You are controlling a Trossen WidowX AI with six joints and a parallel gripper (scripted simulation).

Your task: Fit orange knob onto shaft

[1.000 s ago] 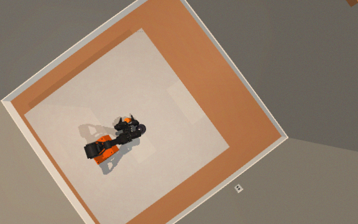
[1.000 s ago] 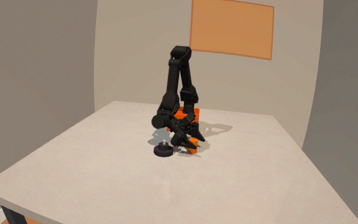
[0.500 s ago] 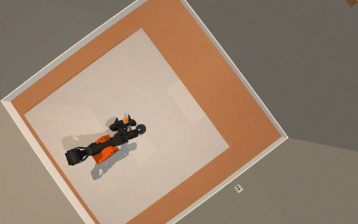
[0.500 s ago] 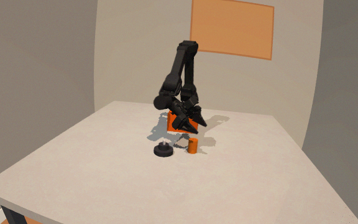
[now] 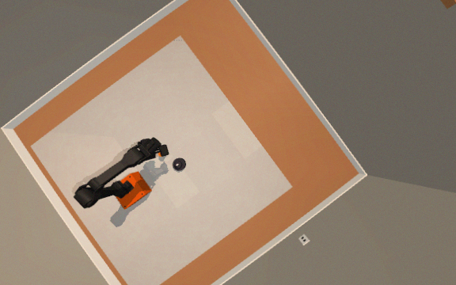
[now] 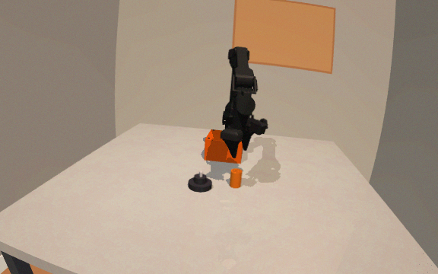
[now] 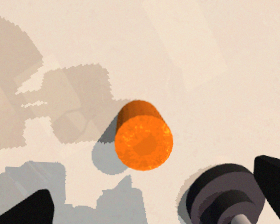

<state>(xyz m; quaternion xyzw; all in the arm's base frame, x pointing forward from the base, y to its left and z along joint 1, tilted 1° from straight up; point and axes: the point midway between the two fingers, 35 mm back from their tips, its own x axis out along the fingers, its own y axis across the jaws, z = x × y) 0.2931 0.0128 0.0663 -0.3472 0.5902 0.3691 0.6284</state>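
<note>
My gripper tip is 80 mm above the orange knob and 10 mm to the left of it. Also, from my gripper tip: round dark pedestal: 130 mm to the right, 90 mm below, 20 mm ahead.
</note>
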